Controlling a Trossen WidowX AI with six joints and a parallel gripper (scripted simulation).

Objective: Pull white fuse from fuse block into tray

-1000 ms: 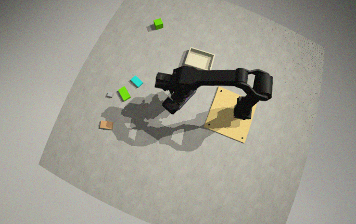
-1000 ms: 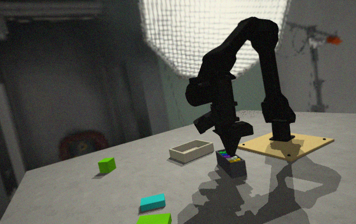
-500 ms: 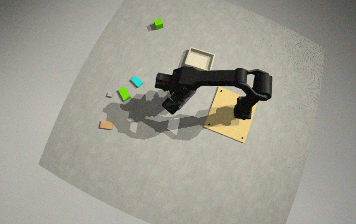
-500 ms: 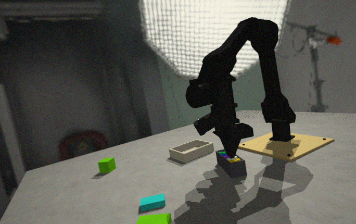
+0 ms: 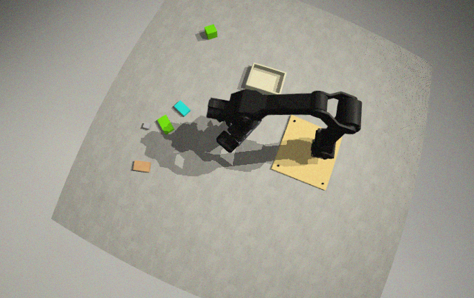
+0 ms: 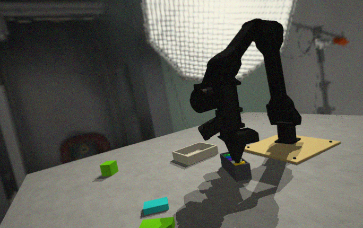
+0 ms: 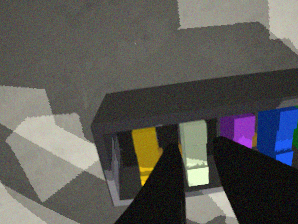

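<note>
Now: gripper tip 50 mm past the beige tray, 220 mm to the left of it and 30 mm above it. Round my gripper tip: cyan block 230 mm ahead, 50 mm to the right, 30 mm below; then white fuse 10 mm below; then green block 280 mm ahead, 20 mm to the left, 30 mm below.
</note>
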